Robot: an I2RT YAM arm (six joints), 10 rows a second.
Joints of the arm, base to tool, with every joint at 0 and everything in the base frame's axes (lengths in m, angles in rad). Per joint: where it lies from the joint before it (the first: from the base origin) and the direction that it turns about. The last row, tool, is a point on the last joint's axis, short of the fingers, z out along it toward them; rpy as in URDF.
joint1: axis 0 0 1 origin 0 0 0.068
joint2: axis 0 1 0 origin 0.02 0.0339 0.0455
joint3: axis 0 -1 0 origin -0.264 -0.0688 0
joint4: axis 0 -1 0 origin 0.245 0.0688 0.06
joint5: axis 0 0 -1 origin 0.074 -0.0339 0.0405
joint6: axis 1 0 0 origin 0.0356 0 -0.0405
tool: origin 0 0 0 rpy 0 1.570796 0
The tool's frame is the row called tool.
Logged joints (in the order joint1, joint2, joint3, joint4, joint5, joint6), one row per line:
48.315, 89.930, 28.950, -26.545, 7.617, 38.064
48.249, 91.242, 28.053, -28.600, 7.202, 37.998
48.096, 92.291, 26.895, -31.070, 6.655, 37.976
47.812, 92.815, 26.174, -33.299, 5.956, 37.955
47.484, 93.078, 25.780, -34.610, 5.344, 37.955
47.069, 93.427, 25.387, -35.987, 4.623, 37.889
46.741, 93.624, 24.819, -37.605, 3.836, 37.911
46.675, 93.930, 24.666, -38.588, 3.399, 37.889
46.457, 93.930, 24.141, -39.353, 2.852, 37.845
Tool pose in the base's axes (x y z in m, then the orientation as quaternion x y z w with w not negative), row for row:
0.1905, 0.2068, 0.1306, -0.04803, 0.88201, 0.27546, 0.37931
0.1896, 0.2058, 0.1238, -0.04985, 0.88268, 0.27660, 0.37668
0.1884, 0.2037, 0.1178, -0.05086, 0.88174, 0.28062, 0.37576
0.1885, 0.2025, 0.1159, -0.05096, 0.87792, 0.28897, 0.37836
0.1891, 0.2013, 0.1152, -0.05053, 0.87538, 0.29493, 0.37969
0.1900, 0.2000, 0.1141, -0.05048, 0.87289, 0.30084, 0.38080
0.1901, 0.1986, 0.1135, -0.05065, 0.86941, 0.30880, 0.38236
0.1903, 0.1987, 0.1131, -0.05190, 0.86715, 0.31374, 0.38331
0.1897, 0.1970, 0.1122, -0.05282, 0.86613, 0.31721, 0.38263
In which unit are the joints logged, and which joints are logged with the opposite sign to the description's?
The joints are logged in degrees. Opposite sign: joint4.
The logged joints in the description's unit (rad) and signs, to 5 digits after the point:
0.84326, 1.56957, 0.50527, 0.46330, 0.13294, 0.66434
0.84210, 1.59247, 0.48962, 0.49916, 0.12570, 0.66319
0.83943, 1.61078, 0.46941, 0.54227, 0.11615, 0.66281
0.83448, 1.61993, 0.45682, 0.58118, 0.10395, 0.66244
0.82875, 1.62452, 0.44995, 0.60406, 0.09327, 0.66244
0.82151, 1.63061, 0.44309, 0.62809, 0.08069, 0.66129
0.81578, 1.63405, 0.43317, 0.65633, 0.06695, 0.66167
0.81463, 1.63939, 0.43050, 0.67349, 0.05932, 0.66129
0.81083, 1.63939, 0.42134, 0.68684, 0.04978, 0.66052

